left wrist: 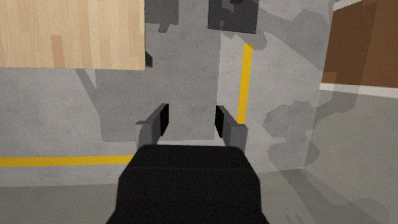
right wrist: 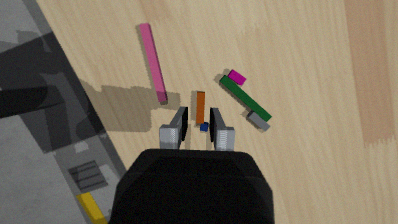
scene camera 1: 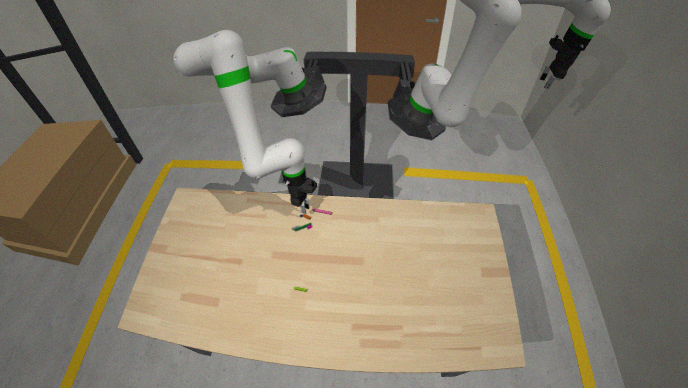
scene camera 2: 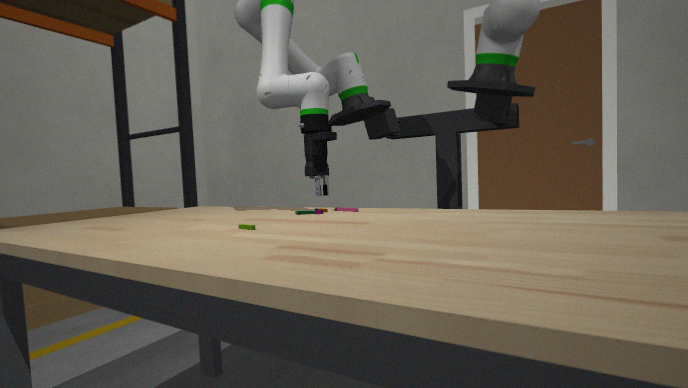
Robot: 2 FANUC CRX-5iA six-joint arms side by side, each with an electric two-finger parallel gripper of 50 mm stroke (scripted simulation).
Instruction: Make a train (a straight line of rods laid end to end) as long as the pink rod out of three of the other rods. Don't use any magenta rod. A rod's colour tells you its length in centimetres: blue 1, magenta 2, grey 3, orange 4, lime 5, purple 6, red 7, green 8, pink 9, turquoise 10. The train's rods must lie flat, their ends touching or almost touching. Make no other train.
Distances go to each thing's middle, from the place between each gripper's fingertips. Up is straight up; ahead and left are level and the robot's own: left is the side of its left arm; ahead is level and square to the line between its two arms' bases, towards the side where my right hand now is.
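My right hand [scene camera 2: 322, 195] is 6 cm to the right of the pink rod [right wrist: 145, 28], 5 cm past it and 7 cm above it.
Counted from my left hand, the pink rod is 86 cm to the right, 43 cm ahead and 65 cm below.
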